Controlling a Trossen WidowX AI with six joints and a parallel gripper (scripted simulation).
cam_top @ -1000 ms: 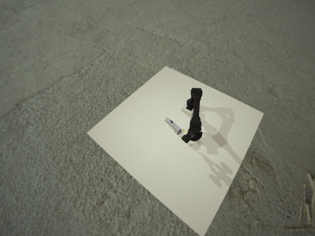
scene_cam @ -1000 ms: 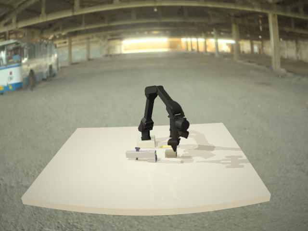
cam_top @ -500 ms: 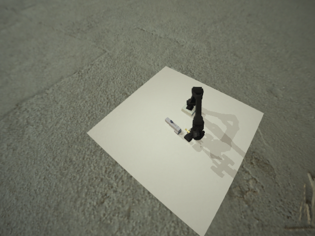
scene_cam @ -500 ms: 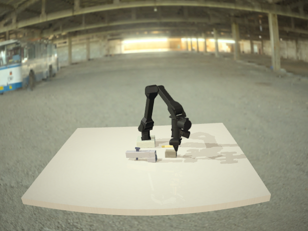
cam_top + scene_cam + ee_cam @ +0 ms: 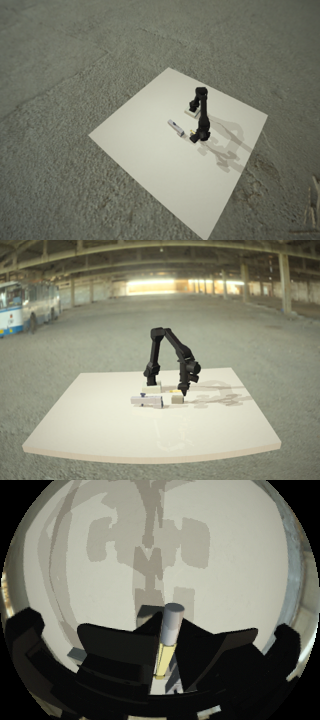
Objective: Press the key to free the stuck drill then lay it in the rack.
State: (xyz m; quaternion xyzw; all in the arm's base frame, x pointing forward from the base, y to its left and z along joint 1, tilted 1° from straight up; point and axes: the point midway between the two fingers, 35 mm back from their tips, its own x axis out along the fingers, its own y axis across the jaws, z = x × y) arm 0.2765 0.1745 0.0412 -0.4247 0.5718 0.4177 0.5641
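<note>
Right now my gripper tip is 30 mm past the tan rack, 40 mm to the left of it and 30 mm above it. Round my gripper tip: grey holder block (220 mm to the right, 20 mm below); then blue key (10 mm behind, 240 mm to the right); then drill (10 mm behind, 40 mm to the right, 30 mm above).
</note>
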